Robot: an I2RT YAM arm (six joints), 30 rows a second.
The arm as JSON. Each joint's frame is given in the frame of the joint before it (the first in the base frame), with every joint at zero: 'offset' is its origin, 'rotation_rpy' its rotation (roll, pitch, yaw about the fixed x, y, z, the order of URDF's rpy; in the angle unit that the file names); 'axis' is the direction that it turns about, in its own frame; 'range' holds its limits. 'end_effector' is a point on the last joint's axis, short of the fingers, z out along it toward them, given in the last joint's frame.
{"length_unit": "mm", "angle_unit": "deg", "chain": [
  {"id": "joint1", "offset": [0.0, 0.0, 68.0], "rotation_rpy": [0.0, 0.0, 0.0], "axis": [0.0, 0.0, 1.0], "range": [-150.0, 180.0]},
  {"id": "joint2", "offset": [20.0, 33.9, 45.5], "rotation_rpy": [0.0, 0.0, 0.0], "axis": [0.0, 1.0, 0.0], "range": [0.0, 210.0]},
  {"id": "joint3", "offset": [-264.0, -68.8, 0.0], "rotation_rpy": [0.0, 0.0, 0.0], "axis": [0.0, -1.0, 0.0], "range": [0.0, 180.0]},
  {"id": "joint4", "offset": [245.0, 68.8, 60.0], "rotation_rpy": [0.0, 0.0, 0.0], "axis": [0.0, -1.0, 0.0], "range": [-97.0, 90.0]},
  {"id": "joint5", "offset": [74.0, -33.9, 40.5], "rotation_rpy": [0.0, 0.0, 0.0], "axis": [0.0, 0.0, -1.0], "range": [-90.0, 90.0]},
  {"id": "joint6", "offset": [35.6, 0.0, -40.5], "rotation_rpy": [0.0, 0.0, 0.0], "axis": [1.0, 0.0, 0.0], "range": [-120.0, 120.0]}
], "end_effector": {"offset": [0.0, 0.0, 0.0], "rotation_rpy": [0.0, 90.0, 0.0]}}
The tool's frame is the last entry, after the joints.
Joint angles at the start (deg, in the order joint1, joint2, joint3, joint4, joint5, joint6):
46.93, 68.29, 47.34, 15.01, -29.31, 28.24
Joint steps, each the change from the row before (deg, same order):
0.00, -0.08, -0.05, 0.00, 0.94, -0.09
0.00, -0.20, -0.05, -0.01, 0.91, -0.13
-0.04, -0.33, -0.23, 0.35, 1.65, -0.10
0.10, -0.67, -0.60, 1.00, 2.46, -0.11
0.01, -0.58, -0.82, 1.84, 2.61, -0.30
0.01, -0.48, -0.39, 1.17, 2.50, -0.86
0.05, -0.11, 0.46, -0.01, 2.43, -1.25
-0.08, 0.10, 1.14, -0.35, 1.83, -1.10
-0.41, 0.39, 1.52, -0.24, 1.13, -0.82
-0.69, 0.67, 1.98, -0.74, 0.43, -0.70
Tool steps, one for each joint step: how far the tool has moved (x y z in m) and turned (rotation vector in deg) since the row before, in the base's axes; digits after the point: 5 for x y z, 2 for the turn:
0.00035, -0.00038, 0.00002, -0.07, -0.18, -0.93
0.00003, -0.00069, 0.00054, 0.01, -0.29, -0.89
0.00026, -0.00135, 0.00065, 0.19, -0.52, -1.67
-0.00073, -0.00211, 0.00104, 0.61, -0.98, -2.34
-0.00016, -0.00231, 0.00084, 0.96, -1.49, -2.58
0.00010, -0.00197, 0.00185, 0.52, -1.71, -2.46
0.00108, -0.00062, 0.00333, -0.17, -1.54, -2.36
0.00190, -0.00012, 0.00605, -0.02, -1.45, -1.90
0.00348, -0.00015, 0.00737, 0.24, -1.32, -1.54
0.00489, -0.00008, 0.00806, 0.06, -0.99, -1.13

